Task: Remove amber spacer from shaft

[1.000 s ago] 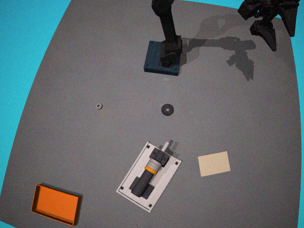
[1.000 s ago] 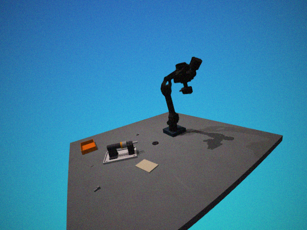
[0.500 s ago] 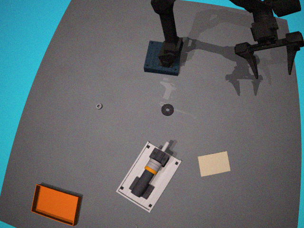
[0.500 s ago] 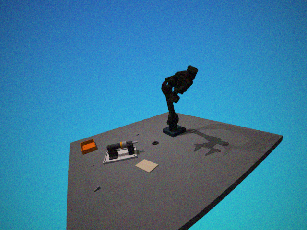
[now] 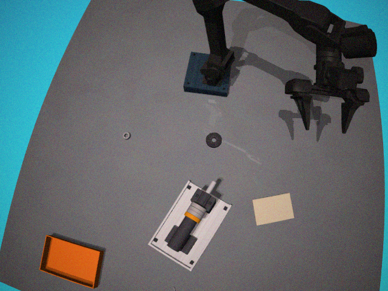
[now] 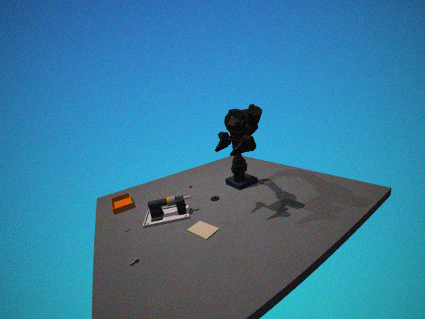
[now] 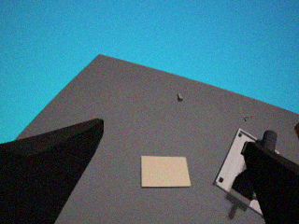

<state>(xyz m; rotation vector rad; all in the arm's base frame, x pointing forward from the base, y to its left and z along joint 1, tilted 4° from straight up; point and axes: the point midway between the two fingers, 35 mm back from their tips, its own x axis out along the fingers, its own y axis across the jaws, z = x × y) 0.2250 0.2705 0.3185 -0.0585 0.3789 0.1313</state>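
The shaft lies 260 mm to the right of my gripper tip, 240 mm below it and 180 mm ahead of it. Also, from my gripper tip: pad 310 mm below, 130 mm ahead, 30 mm to the right; grey spacer 260 mm to the right, 240 mm below, 180 mm ahead; amber spacer 260 mm to the right, 240 mm below, 200 mm ahead.
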